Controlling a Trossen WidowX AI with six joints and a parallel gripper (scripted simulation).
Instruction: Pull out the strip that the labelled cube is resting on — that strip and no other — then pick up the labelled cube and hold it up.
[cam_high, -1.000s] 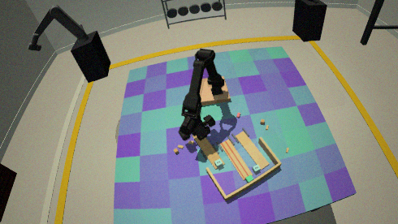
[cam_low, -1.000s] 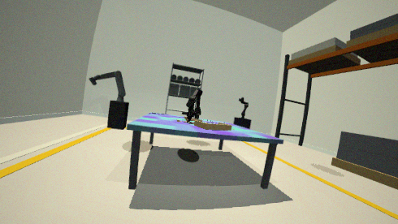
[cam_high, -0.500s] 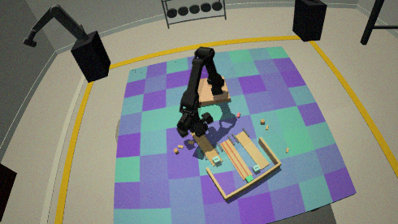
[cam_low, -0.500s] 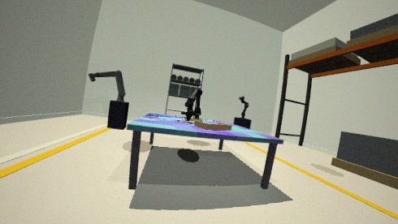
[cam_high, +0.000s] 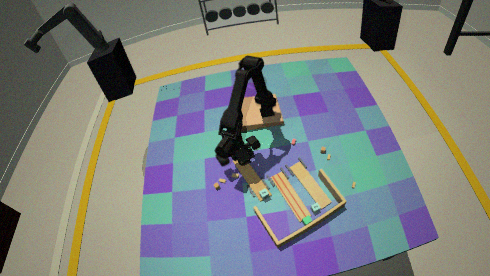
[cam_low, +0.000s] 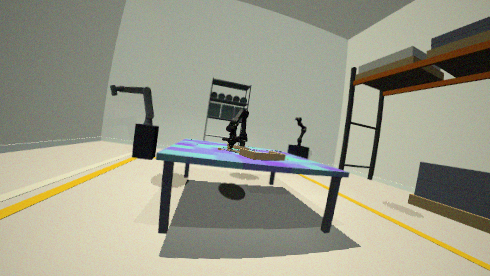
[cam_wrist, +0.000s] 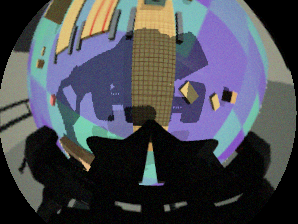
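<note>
The gridded strip is 90 mm ahead of my gripper tip and 30 mm to the left of it.
</note>
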